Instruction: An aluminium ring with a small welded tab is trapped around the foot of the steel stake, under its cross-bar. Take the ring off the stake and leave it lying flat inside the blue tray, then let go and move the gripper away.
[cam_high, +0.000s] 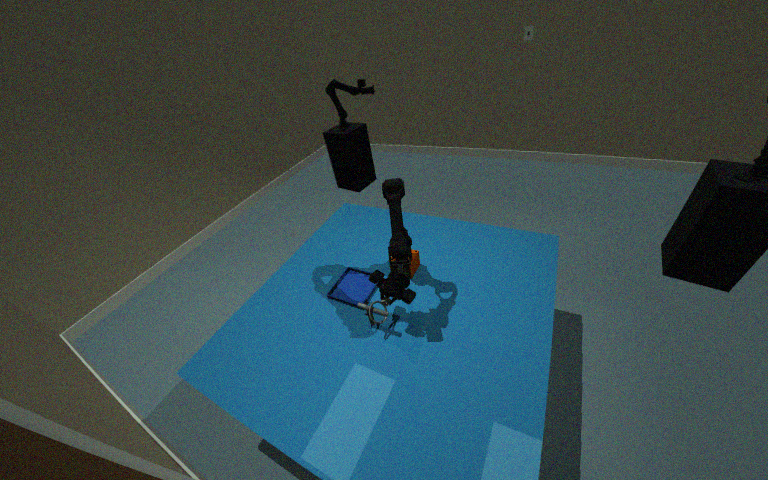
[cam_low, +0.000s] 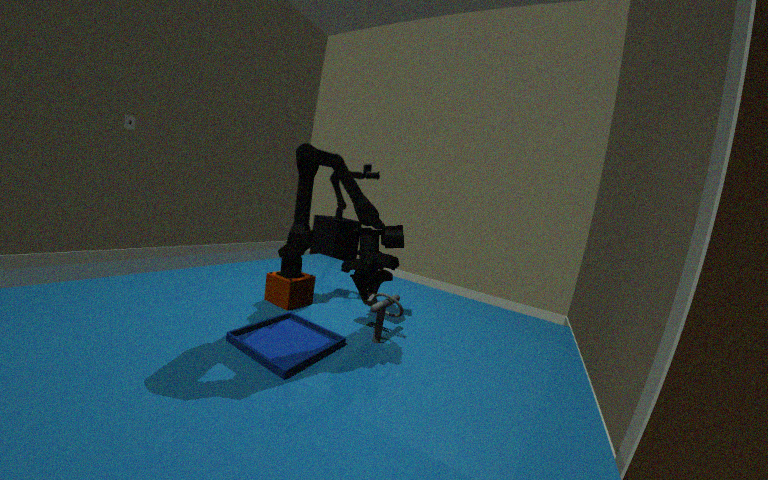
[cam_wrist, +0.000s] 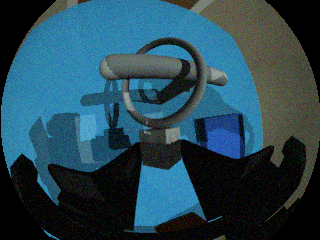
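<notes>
My gripper tip is now 50 mm short of the aluminium ring, 10 mm to the right of it and 10 mm below it. The rest, counted from my gripper tip: blue tray (40 mm behind, 220 mm to the right, 70 mm below).
</notes>
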